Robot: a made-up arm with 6 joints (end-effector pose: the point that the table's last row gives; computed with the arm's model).
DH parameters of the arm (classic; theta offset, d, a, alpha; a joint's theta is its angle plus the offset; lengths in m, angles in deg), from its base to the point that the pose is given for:
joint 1: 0 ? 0 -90
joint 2: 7.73 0 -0.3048 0
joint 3: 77.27 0 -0.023 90
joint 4: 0 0.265 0 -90
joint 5: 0 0 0.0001 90
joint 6: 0 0.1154 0 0
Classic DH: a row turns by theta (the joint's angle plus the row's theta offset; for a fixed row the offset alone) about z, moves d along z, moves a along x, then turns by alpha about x.
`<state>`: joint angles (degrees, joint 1 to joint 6).
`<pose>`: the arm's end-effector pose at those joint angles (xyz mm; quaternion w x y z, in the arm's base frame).
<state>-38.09 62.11 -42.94 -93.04 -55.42 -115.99</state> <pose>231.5 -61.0 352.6 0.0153 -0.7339 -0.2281 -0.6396</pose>
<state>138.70 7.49 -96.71 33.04 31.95 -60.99</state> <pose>197.8 -218.2 574.0 0.5553 -0.2113 -0.1263 0.7944</pose>
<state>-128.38 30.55 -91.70 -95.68 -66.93 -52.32</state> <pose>160.5 32.6 607.7 0.5244 0.5675 -0.1310 0.6211</pose>
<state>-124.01 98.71 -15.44 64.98 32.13 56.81</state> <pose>-41.7 -161.3 66.6 0.0134 -0.8266 0.5042 -0.2498</pose>
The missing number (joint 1, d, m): 0.13
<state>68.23 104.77 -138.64 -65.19 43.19 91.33</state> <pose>213.1 340.0 622.7 0.6305 0.0872 0.6127 0.4684</pose>
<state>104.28 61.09 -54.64 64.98 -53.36 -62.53</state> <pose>25.7 239.0 467.9 0.6871 -0.2146 0.5402 0.4358</pose>
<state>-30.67 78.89 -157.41 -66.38 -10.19 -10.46</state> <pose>4.2 19.2 814.0 0.5929 -0.0829 -0.0127 -0.8009</pose>
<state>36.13 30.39 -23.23 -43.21 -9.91 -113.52</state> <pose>105.1 93.5 341.3 0.4019 -0.6651 -0.1162 -0.6186</pose>
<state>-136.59 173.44 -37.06 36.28 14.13 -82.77</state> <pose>-29.0 -50.5 -159.2 0.0800 0.6504 0.6130 0.4414</pose>
